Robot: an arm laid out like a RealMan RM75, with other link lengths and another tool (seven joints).
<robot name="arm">
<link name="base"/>
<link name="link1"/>
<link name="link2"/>
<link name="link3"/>
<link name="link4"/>
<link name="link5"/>
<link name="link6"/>
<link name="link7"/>
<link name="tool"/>
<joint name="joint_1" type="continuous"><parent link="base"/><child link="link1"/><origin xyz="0 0 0.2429"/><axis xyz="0 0 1"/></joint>
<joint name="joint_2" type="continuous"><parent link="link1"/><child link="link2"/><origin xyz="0 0 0" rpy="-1.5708 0 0"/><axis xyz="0 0 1"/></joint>
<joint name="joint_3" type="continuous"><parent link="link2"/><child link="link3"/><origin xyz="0 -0.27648 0" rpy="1.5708 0 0"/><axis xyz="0 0 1"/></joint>
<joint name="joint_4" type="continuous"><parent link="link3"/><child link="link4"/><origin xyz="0 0 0" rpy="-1.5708 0 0"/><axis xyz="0 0 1"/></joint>
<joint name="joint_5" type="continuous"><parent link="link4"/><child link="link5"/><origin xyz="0 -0.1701 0" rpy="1.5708 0 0"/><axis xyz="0 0 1"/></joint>
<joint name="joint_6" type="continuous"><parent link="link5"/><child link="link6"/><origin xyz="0 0 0" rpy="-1.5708 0 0"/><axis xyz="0 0 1"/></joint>
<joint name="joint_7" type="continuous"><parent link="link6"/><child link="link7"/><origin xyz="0 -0.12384 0" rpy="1.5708 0 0"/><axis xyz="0 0 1"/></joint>
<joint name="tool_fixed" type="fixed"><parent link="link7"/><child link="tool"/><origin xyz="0.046 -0.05 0.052" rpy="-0.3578 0 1.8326"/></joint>
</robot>
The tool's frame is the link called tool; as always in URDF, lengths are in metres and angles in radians. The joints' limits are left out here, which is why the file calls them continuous.
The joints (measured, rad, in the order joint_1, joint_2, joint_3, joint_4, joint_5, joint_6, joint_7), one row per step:
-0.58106, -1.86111, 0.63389, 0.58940, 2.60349, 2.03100, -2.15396
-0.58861, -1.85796, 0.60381, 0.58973, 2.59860, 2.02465, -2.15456
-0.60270, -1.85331, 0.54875, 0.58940, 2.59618, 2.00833, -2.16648
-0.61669, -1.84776, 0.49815, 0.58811, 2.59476, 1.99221, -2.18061
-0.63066, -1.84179, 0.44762, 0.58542, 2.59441, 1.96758, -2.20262
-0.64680, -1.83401, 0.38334, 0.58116, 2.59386, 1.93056, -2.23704
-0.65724, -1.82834, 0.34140, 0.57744, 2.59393, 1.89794, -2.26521
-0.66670, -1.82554, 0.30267, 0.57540, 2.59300, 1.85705, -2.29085
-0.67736, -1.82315, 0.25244, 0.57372, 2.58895, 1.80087, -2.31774
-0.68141, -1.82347, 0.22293, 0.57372, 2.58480, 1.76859, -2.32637
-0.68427, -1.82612, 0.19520, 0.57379, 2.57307, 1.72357, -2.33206
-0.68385, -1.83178, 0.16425, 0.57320, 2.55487, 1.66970, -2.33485
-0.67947, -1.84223, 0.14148, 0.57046, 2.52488, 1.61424, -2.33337
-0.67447, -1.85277, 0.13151, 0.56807, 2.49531, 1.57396, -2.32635
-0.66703, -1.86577, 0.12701, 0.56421, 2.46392, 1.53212, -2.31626
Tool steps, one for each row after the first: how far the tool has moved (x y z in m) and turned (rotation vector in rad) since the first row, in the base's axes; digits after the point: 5 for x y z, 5 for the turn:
0.00276, 0.00718, 0.00331, 0.03381, -0.01287, 0.00006
0.00601, 0.01952, 0.00921, 0.09284, -0.02818, 0.01226
0.00873, 0.03093, 0.01542, 0.14677, -0.04118, 0.02671
0.00987, 0.04272, 0.02214, 0.20461, -0.04890, 0.05047
0.00984, 0.05717, 0.03132, 0.28062, -0.05773, 0.09070
0.00838, 0.06705, 0.03810, 0.33512, -0.05987, 0.12474
0.00618, 0.07717, 0.04450, 0.39372, -0.05928, 0.15758
0.00314, 0.09001, 0.05343, 0.47405, -0.06184, 0.19742
0.00128, 0.09670, 0.05852, 0.52191, -0.06633, 0.21676
-0.00131, 0.10465, 0.06421, 0.58192, -0.07025, 0.23615
-0.00524, 0.11235, 0.07024, 0.65265, -0.07766, 0.26085
-0.00905, 0.11849, 0.07408, 0.72129, -0.09103, 0.28583
-0.01125, 0.12231, 0.07566, 0.76966, -0.10332, 0.29944
-0.01419, 0.12478, 0.07563, 0.81432, -0.11309, 0.31333

